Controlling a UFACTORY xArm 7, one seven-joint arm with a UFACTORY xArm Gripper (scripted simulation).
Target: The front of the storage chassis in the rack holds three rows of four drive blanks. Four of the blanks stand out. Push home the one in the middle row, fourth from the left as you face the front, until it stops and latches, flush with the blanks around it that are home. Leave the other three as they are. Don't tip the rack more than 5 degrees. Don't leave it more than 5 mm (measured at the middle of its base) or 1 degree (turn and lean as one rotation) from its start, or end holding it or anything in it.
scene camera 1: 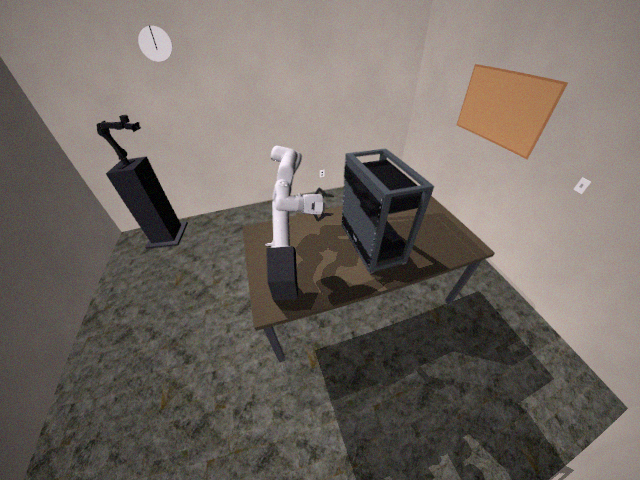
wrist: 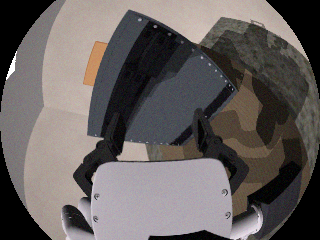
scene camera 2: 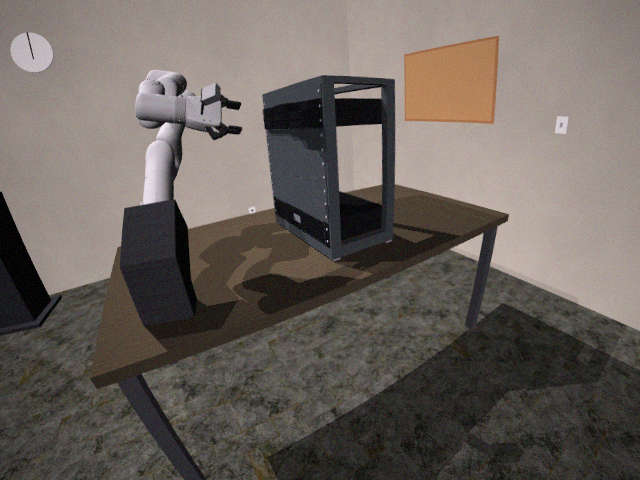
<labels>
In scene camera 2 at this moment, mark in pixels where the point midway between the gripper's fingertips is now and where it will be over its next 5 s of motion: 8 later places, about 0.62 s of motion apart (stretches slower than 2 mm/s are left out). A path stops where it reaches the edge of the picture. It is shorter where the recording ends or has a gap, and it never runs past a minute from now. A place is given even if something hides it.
The gripper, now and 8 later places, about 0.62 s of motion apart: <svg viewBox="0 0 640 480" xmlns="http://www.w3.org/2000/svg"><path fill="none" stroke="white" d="M240 118L233 119L231 121L234 121L252 118L268 116L269 116L272 115L274 115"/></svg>
</labels>
